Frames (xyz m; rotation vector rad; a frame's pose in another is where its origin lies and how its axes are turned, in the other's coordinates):
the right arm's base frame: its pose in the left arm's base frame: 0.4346 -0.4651 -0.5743 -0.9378 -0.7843 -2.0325
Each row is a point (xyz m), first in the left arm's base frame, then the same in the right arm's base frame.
Working: the left arm's base frame: its pose in the right arm's base frame: 0.4889 -0.4819 0.5136 0.9378 0.7843 2.0325

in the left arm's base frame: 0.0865 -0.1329 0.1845
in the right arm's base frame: 0.6493 -0.3013 0.5431
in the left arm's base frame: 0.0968 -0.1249 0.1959
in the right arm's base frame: 0.6510 -0.2947 0.5590
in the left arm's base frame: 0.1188 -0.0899 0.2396
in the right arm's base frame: 0.6636 -0.2859 0.6171
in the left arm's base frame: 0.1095 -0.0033 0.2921
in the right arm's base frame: 0.6782 -0.3284 0.7084
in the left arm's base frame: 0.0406 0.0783 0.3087
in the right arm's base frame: 0.6923 -0.4247 0.7553
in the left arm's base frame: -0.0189 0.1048 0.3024
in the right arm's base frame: 0.7041 -0.4889 0.7512
